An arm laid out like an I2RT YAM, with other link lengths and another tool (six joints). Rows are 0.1 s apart.
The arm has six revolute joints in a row. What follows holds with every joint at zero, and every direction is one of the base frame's.
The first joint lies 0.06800 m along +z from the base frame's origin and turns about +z.
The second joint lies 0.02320 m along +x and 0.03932 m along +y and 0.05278 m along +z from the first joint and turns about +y.
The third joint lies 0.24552 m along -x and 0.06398 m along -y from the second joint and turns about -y.
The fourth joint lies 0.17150 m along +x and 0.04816 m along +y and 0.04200 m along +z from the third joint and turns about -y.
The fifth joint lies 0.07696 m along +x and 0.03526 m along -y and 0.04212 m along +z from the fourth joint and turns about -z.
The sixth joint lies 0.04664 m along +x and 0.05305 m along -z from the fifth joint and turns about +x.
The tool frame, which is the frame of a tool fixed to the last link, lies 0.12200 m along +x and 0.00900 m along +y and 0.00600 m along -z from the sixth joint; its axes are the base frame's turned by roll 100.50, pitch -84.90 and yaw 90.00 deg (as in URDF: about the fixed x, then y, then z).
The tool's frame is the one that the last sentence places.
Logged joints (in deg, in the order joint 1, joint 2, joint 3, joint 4, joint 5, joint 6), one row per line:
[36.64, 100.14, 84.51, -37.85, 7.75, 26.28]
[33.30, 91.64, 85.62, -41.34, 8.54, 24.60]
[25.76, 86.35, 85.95, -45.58, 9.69, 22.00]
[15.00, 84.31, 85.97, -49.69, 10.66, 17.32]
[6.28, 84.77, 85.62, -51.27, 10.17, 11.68]
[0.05, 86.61, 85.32, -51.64, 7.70, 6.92]
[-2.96, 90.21, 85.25, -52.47, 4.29, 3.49]
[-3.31, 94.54, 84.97, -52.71, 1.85, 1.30]
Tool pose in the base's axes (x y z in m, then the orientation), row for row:
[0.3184, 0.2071, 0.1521, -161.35, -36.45, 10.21]
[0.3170, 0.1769, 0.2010, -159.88, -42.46, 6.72]
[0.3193, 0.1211, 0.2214, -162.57, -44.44, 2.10]
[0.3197, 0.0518, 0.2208, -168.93, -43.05, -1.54]
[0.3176, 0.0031, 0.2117, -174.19, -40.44, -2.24]
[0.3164, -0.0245, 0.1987, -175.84, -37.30, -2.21]
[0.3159, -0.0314, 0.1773, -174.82, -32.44, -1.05]
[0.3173, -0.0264, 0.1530, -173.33, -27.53, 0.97]
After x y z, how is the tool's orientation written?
As angles about the fixed x, y, z axes (roll, pitch, yaw), in degrees.
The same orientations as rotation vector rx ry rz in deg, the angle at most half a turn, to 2 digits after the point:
[-150.36, -21.67, -47.53]
[-147.46, -18.90, -55.98]
[-150.67, -12.21, -61.20]
[-158.29, -3.92, -62.61]
[-164.47, 0.14, -60.72]
[-167.45, 1.18, -56.62]
[-168.32, -0.67, -49.03]
[-168.29, -3.83, -41.15]

